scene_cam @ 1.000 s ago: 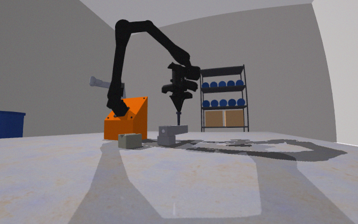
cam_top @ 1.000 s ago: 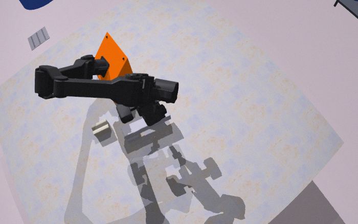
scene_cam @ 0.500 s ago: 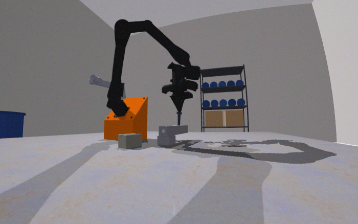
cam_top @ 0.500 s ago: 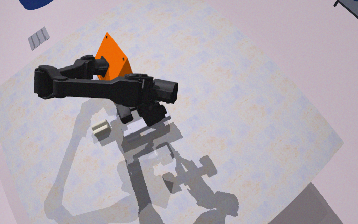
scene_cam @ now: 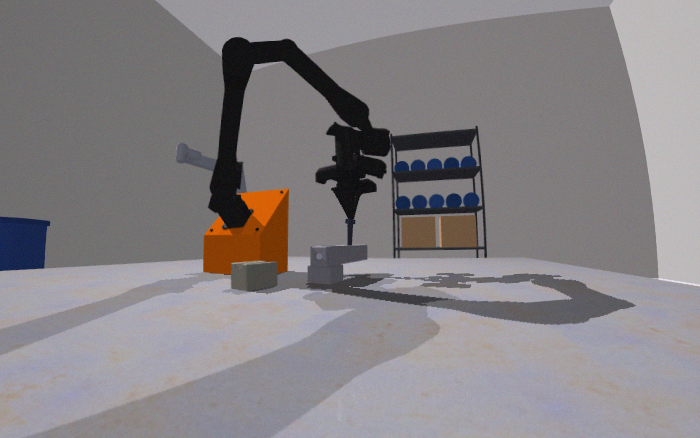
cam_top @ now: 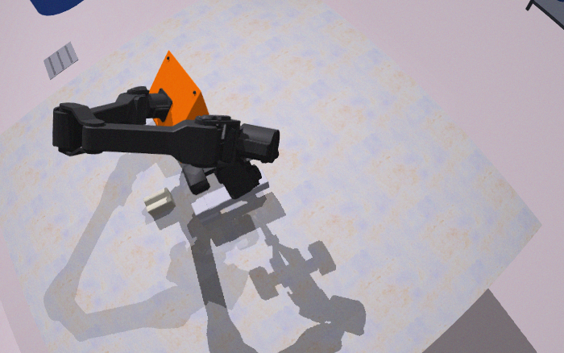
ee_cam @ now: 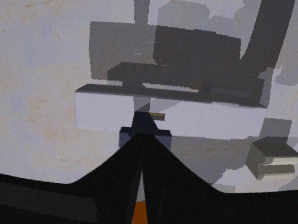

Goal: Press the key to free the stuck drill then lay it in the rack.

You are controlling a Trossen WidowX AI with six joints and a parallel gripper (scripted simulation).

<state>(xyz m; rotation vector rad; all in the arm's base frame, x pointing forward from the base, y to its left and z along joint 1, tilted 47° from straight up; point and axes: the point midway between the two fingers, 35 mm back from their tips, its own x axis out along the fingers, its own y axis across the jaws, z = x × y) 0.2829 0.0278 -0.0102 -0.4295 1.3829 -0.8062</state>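
My gripper tip is 3 cm above the dark blue key. Round my gripper tip: cream collar 2 cm behind, 5 cm to the right, 8 cm below; then grey rack block 13 cm behind, 18 cm to the right, 11 cm below.
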